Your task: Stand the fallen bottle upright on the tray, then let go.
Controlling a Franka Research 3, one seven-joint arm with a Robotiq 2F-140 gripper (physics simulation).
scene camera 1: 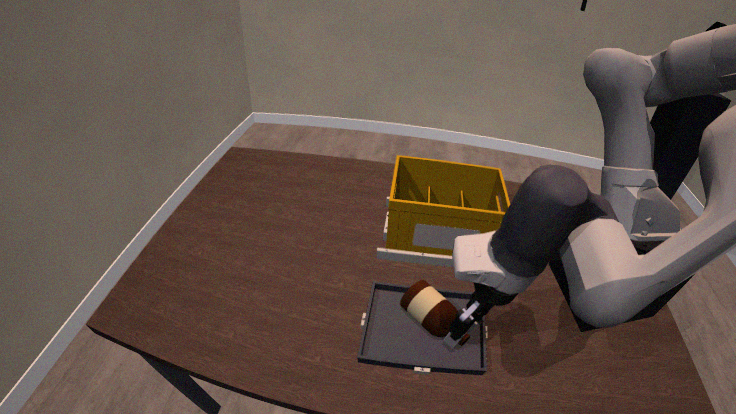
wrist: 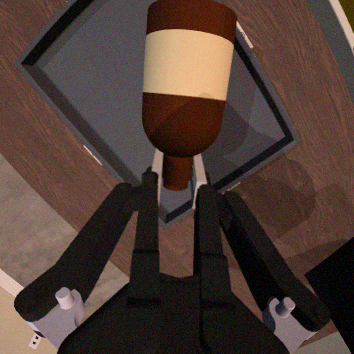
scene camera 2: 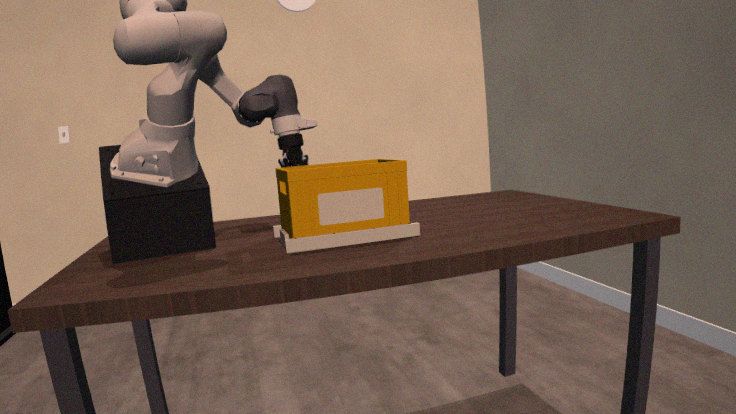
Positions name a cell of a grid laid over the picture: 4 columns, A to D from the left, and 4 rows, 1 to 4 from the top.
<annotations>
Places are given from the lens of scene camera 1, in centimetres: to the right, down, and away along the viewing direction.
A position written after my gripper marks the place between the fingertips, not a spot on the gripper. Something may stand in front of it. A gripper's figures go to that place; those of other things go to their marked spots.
my gripper (scene camera 1: C4): 18, 26, 64
brown bottle (scene camera 1: C3): 12, 19, 64
</annotations>
